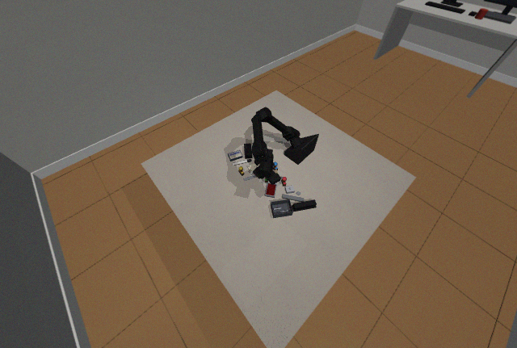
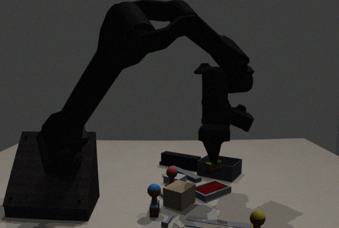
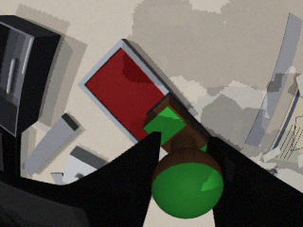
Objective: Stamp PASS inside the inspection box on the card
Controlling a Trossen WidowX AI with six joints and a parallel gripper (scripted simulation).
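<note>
My gripper tip is now 20 mm short of the grey ruler strip, 100 mm to the left of it and 100 mm above it. Also, from my gripper tip: tan block: 80 mm behind, 20 mm to the right, 70 mm below; then green-knobbed stamp: right at my gripper tip; then red ink pad: 10 mm behind, 40 mm to the left, 90 mm below.
</note>
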